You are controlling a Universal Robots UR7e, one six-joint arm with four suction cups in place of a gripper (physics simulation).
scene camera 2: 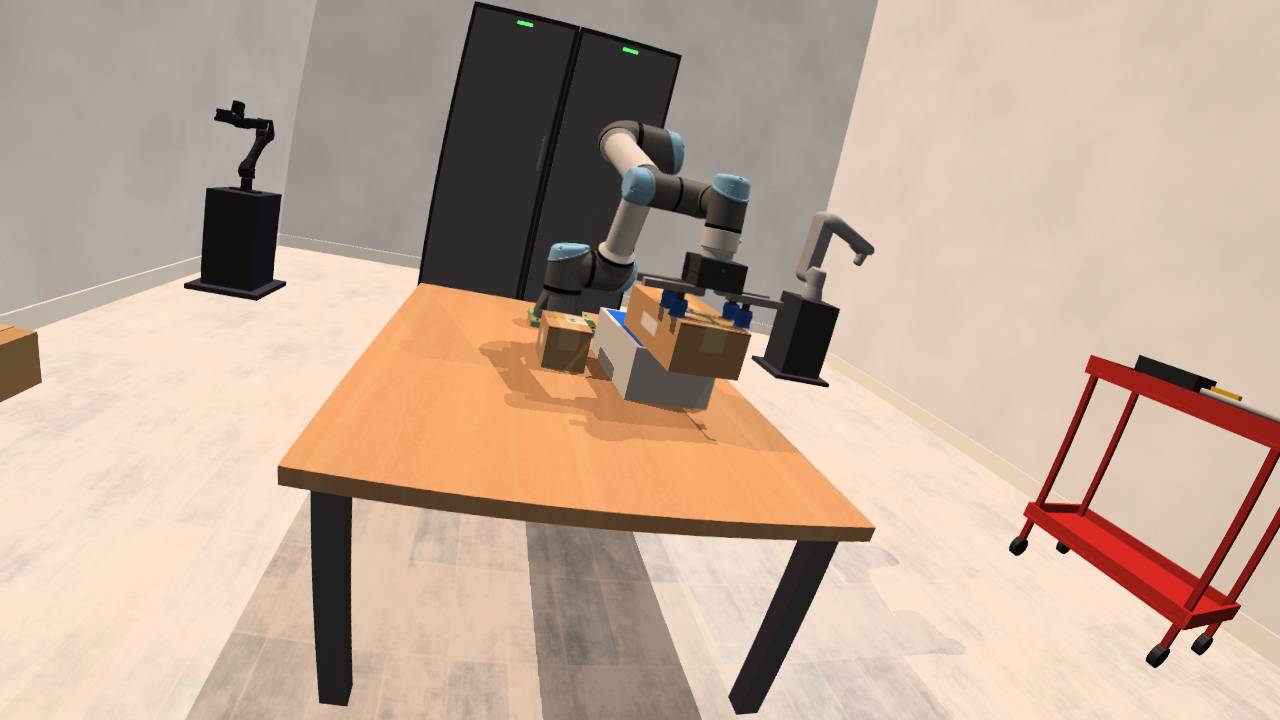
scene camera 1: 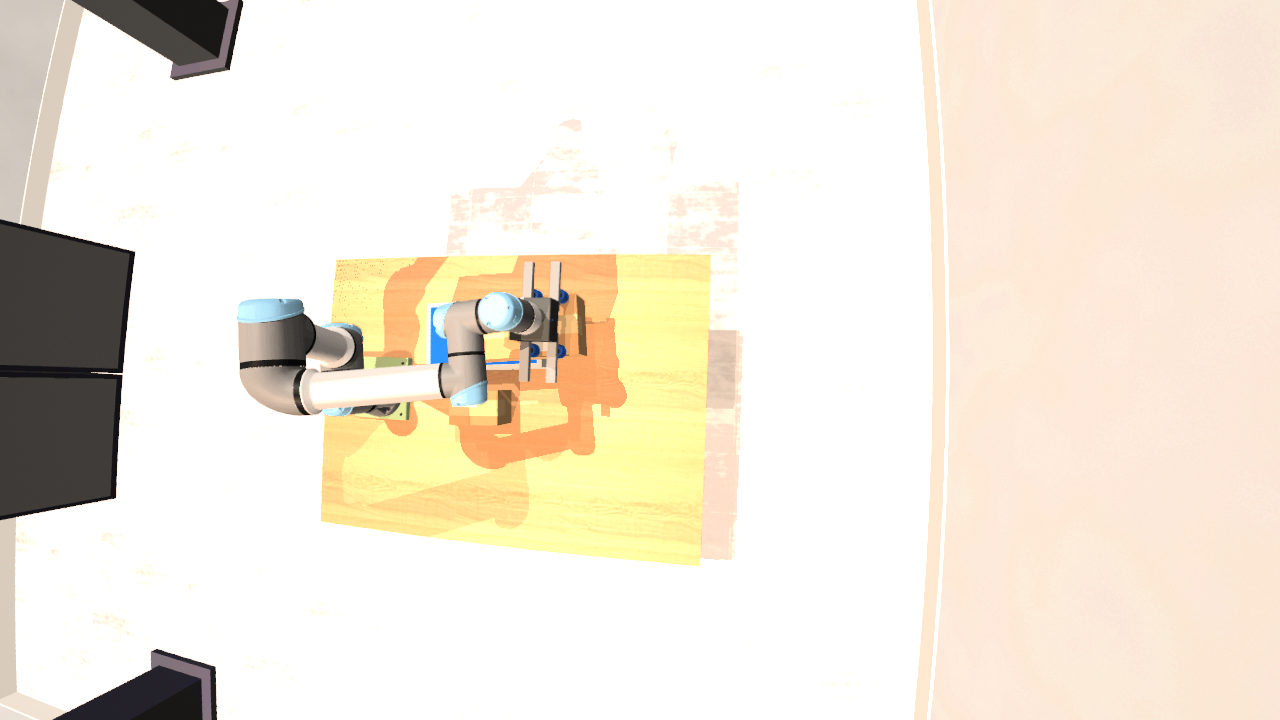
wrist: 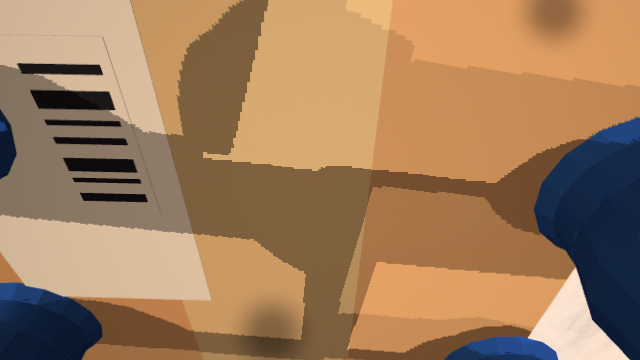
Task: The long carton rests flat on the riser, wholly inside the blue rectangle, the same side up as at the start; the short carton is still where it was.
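Frame: origin at the arm's base, x ahead, y right, z down, level; millimetres.
Seen in the pictures: hand at its tool point: point(scene camera 2: 704, 317) point(wrist: 279, 269).
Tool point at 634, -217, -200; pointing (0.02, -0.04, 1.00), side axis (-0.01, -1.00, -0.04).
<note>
A point is followed by its place in that frame, as x, y, z.
The long carton point(scene camera 1: 580, 326) @(710, -217, -165) point(scene camera 2: 707, 349) @(710, -212, -153) point(wrist: 310, 110) @(589, -220, -201), brown with tape and a barcode label on top, is over the grey riser point(scene camera 2: 666, 391) @(579, -199, -12). Its near end overhangs the riser's near side. Whether its underside fully touches the riser is hidden. The blue rectangle point(scene camera 1: 436, 344) @(254, -161, -101) point(scene camera 2: 617, 316) @(309, -114, -101) shows beyond the carton's far end, so the carton is not wholly inside it. My gripper point(scene camera 1: 547, 322) @(634, -217, -200) point(scene camera 2: 704, 309) @(634, -217, -200) has its blue cups against the carton's top and is shut on it. The short carton point(scene camera 1: 484, 409) @(411, 22, -81) point(scene camera 2: 563, 344) @(451, 26, -43) stands on the table left of the riser in scene camera 2.
The wooden table point(scene camera 1: 626, 501) @(826, 278, 19) point(scene camera 2: 501, 456) @(925, 151, 19) carries the arm's base and both cartons' supports. Two dark cabinets point(scene camera 2: 501, 152) stand behind the arm. A red cart point(scene camera 2: 1109, 555) stands at the right, away from the table. Two pedestals point(scene camera 2: 239, 237) point(scene camera 2: 799, 335) with small arms stand farther back.
</note>
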